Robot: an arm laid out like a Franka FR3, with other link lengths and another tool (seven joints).
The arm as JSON. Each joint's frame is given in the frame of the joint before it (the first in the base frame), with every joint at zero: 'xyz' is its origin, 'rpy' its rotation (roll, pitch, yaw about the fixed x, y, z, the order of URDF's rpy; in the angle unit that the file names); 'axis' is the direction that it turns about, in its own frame. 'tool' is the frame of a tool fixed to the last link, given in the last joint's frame.
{
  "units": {
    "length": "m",
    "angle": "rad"
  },
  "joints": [
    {
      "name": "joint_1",
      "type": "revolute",
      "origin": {
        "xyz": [
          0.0,
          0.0,
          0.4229
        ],
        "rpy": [
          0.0,
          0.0,
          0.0
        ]
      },
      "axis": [
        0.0,
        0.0,
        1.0
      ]
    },
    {
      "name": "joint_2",
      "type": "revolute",
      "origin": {
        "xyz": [
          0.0,
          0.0,
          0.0
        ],
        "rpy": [
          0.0,
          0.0,
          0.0
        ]
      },
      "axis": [
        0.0,
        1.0,
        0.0
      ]
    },
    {
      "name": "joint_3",
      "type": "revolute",
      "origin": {
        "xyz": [
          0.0,
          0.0,
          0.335
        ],
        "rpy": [
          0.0,
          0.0,
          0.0
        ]
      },
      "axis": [
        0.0,
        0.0,
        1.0
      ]
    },
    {
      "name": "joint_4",
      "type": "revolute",
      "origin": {
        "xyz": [
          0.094,
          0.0,
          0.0
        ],
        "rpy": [
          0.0,
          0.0,
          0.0
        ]
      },
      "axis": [
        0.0,
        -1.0,
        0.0
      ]
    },
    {
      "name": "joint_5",
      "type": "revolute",
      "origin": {
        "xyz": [
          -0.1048,
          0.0,
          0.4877
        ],
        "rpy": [
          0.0,
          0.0,
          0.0
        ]
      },
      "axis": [
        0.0,
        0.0,
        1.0
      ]
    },
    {
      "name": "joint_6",
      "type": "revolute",
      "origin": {
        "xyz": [
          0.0,
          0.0,
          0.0
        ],
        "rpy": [
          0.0,
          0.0,
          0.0
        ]
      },
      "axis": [
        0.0,
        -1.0,
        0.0
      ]
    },
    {
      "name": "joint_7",
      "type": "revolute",
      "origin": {
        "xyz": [
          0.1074,
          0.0,
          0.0
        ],
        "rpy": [
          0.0,
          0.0,
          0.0
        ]
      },
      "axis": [
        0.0,
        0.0,
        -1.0
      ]
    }
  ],
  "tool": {
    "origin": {
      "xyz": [
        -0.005,
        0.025,
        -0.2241
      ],
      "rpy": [
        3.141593,
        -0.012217,
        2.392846
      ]
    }
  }
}
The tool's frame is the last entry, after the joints.
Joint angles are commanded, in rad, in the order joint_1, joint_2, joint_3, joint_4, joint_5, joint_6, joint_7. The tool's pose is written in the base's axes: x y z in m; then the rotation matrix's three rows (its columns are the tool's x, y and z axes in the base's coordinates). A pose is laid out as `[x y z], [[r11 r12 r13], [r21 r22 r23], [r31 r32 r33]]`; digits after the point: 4 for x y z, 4 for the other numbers.
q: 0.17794 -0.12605 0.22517 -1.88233 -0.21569 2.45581 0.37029
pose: [0.7100 0.3228 0.6737], [[-0.6580 0.3866 0.6462], [0.5845 0.8033 0.1147], [-0.4747 0.4531 -0.7545]]
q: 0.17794 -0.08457 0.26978 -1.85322 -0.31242 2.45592 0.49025
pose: [0.7114 0.3545 0.6636], [[-0.6364 0.4007 0.6591], [0.5974 0.7966 0.0925], [-0.4880 0.4526 -0.7463]]
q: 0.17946 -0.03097 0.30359 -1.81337 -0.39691 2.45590 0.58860
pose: [0.7181 0.3811 0.6524], [[-0.6187 0.4103 0.6699], [0.6087 0.7895 0.0786], [-0.4967 0.4564 -0.7382]]
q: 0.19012 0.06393 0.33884 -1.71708 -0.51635 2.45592 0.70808
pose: [0.7355 0.4180 0.6503], [[-0.5892 0.4041 0.6996], [0.6234 0.7783 0.0754], [-0.5140 0.4806 -0.7105]]
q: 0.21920 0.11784 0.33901 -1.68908 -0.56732 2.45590 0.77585
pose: [0.7399 0.4411 0.6285], [[-0.5877 0.4143 0.6950], [0.6328 0.7706 0.0758], [-0.5041 0.4843 -0.7151]]
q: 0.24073 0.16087 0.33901 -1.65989 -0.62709 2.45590 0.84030
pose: [0.7449 0.4580 0.6159], [[-0.5753 0.4180 0.7031], [0.6407 0.7646 0.0697], [-0.5084 0.4906 -0.7077]]
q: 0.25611 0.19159 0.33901 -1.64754 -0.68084 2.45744 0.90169
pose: [0.7475 0.4698 0.6010], [[-0.5624 0.4252 0.7091], [0.6492 0.7582 0.0603], [-0.5120 0.4943 -0.7025]]
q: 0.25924 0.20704 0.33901 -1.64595 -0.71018 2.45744 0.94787
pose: [0.7505 0.4721 0.5903], [[-0.5481 0.4412 0.7106], [0.6646 0.7455 0.0498], [-0.5078 0.4995 -0.7019]]
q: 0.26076 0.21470 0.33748 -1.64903 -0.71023 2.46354 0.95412
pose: [0.7513 0.4735 0.5827], [[-0.5511 0.4450 0.7059], [0.6670 0.7432 0.0522], [-0.5014 0.4996 -0.7064]]
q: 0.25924 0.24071 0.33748 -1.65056 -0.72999 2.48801 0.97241
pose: [0.7563 0.4771 0.5645], [[-0.5562 0.4423 0.7036], [0.6663 0.7433 0.0594], [-0.4967 0.5019 -0.7081]]
